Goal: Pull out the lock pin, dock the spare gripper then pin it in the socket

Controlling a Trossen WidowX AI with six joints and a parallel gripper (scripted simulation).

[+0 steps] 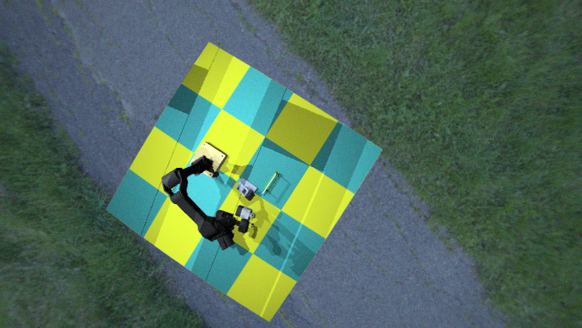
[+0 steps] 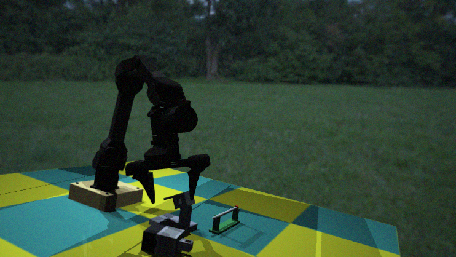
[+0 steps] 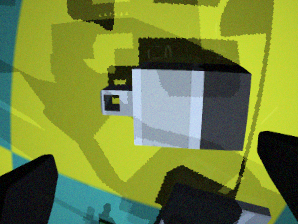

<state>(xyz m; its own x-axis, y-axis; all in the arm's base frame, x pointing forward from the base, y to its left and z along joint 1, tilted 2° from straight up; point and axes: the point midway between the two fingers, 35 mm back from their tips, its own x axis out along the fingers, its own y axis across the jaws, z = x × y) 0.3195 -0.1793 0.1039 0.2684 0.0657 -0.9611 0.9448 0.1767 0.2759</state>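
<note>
My gripper tip is now 90 mm above the spare gripper. From my gripper tip the other things lie so: green cradle (240 mm to the left, 90 mm below, 60 mm ahead); then socket (140 mm to the left, 60 mm below, 50 mm behind).
</note>
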